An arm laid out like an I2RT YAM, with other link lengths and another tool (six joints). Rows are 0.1 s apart.
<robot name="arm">
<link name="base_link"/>
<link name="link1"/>
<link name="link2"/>
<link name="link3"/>
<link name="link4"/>
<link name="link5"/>
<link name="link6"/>
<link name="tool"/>
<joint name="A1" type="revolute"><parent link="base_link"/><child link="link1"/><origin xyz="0.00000 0.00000 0.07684" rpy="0.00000 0.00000 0.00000"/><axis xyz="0 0 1"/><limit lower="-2.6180" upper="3.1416"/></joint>
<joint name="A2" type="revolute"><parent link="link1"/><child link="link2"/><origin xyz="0.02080 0.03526 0.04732" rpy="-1.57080 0.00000 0.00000"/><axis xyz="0 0 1"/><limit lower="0.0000" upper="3.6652"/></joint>
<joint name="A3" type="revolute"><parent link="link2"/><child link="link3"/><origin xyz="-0.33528 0.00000 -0.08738" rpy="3.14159 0.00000 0.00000"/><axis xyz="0 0 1"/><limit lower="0.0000" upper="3.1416"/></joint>
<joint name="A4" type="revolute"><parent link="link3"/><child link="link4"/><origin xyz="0.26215 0.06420 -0.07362" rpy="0.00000 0.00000 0.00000"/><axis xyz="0 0 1"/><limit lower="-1.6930" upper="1.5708"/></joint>
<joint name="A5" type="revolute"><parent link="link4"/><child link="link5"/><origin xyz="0.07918 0.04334 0.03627" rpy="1.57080 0.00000 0.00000"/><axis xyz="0 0 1"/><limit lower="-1.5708" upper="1.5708"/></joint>
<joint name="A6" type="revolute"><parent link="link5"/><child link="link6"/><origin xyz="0.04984 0.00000 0.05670" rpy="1.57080 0.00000 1.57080"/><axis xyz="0 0 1"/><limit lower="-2.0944" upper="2.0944"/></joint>
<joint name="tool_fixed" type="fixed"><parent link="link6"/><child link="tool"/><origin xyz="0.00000 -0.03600 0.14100" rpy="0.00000 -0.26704 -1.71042"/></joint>
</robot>
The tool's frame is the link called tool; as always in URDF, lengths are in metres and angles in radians.
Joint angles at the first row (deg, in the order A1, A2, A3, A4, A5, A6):
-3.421 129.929 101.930 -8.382 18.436 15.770
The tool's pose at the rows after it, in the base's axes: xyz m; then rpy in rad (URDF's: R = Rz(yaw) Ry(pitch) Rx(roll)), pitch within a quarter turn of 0, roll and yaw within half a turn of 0:
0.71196 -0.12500 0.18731 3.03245 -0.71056 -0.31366
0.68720 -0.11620 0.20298 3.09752 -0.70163 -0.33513
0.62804 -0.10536 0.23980 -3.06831 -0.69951 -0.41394
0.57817 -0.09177 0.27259 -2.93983 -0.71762 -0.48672
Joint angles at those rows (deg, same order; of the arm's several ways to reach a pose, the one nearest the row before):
-3.399 129.426 102.194 -8.449 18.021 14.830
-3.399 123.809 96.314 -8.427 15.376 16.535
-3.268 111.634 84.992 -8.842 12.754 20.841
-2.918 101.055 76.138 -8.207 9.846 24.687

